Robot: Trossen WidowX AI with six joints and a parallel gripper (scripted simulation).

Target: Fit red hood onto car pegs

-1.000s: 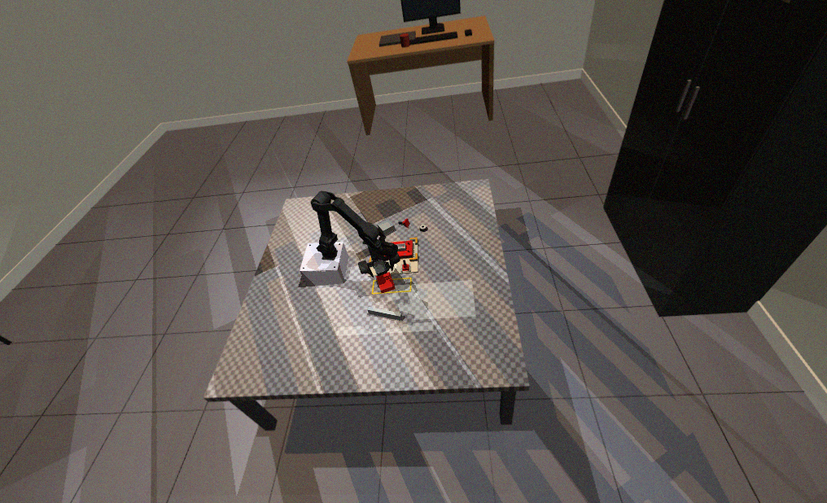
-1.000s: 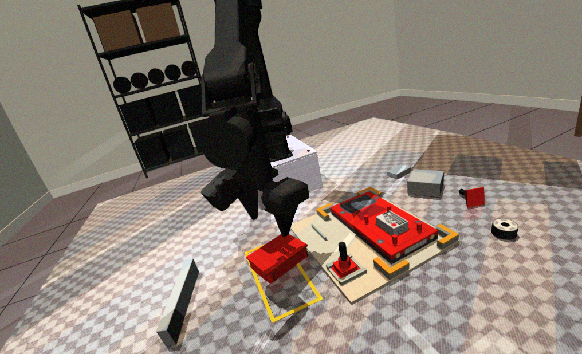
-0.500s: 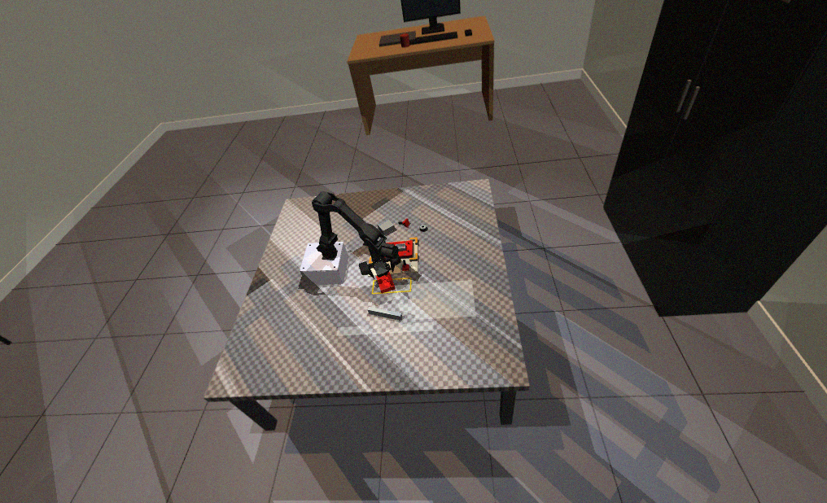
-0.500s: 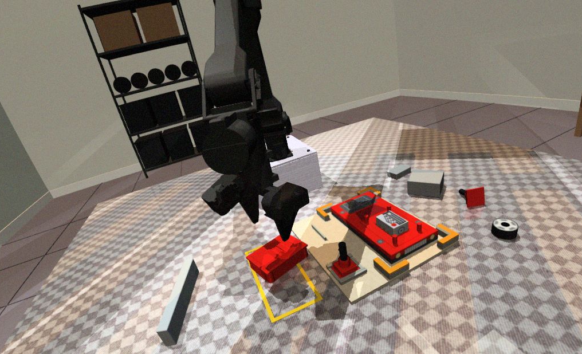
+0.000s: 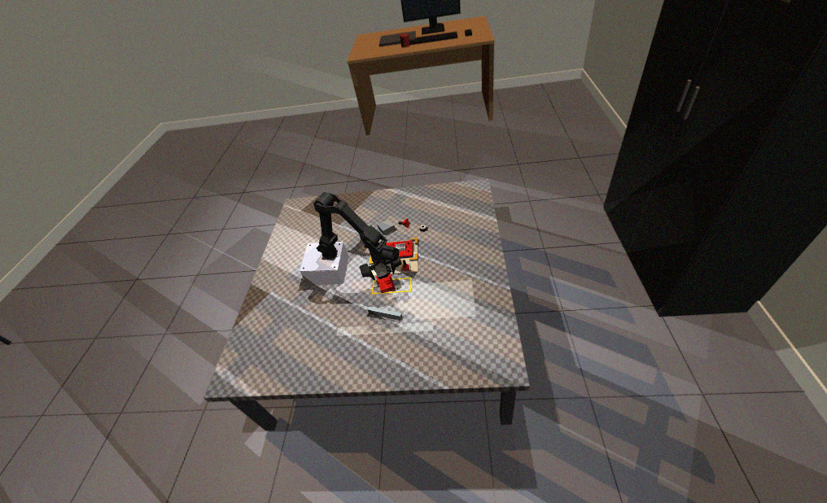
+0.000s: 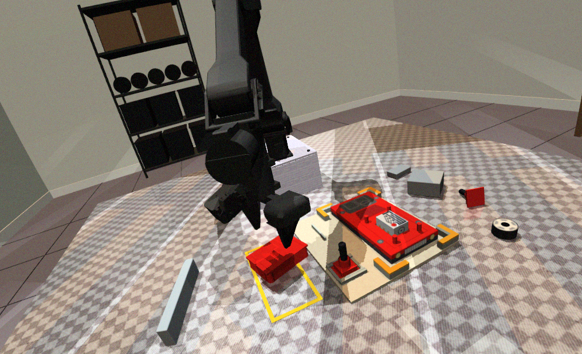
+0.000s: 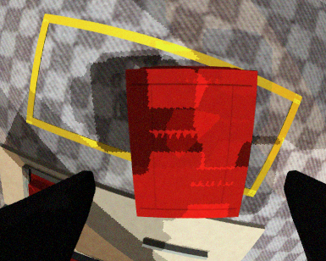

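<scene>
Now: the red hood 40 mm below my gripper tip. Also, from my gripper tip: black ring 390 mm to the left, 130 mm ahead, 50 mm below; jig 190 mm to the left, 50 mm below, 10 mm ahead; grey engine block 220 mm to the left, 40 mm ahead, 30 mm below.
</scene>
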